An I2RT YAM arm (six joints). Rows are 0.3 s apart.
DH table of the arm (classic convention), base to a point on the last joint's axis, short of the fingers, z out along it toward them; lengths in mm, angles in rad. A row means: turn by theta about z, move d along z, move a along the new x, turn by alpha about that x. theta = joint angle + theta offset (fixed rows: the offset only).
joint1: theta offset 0  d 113.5  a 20  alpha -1.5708
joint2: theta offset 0  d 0  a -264  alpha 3.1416
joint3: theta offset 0.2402  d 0  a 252.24  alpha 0
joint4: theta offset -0.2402  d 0  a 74  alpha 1.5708
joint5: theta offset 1.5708  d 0  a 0  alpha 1.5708
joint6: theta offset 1.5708  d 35.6  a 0  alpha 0
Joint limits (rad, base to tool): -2.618..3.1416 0..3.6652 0..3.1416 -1.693..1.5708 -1.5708..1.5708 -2.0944..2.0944
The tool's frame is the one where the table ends.
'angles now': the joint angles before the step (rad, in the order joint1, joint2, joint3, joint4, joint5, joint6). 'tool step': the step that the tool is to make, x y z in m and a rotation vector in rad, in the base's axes. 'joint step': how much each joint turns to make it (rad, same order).
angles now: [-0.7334 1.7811 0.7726 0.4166 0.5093 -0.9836]
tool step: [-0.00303 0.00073 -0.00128 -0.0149 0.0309 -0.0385]
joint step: [0.0001 -0.0017 -0.0071 -0.0048 0.0498 -0.0053]
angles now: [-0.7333 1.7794 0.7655 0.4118 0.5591 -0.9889]
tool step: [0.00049 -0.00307 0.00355 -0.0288 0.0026 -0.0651]
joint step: [0.0001 0.0030 0.0168 -0.0083 0.0669 0.0213]
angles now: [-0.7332 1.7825 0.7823 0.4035 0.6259 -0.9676]
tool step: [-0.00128 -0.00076 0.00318 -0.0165 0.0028 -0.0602]
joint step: [0.0006 -0.0062 0.0093 -0.0240 0.0582 0.0287]
